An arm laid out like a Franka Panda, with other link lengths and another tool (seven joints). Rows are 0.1 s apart.
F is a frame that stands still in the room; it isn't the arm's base.
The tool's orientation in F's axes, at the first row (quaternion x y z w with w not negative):
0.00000, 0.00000, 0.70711, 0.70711
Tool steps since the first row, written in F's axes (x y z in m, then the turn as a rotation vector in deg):
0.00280, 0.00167, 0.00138, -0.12, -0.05, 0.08
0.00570, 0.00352, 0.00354, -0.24, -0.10, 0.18
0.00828, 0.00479, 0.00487, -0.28, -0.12, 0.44
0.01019, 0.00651, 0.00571, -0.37, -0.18, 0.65
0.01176, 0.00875, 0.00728, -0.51, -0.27, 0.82
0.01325, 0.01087, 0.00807, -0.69, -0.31, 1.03
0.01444, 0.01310, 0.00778, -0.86, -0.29, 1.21
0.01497, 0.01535, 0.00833, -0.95, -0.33, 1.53
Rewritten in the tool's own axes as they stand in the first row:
0.00167, -0.00280, 0.00138, -0.05, 0.12, 0.08
0.00352, -0.00570, 0.00354, -0.10, 0.24, 0.18
0.00479, -0.00828, 0.00487, -0.12, 0.28, 0.44
0.00651, -0.01019, 0.00571, -0.18, 0.37, 0.65
0.00875, -0.01176, 0.00728, -0.27, 0.51, 0.82
0.01087, -0.01325, 0.00807, -0.31, 0.69, 1.03
0.01310, -0.01444, 0.00778, -0.29, 0.86, 1.21
0.01535, -0.01497, 0.00833, -0.33, 0.95, 1.53

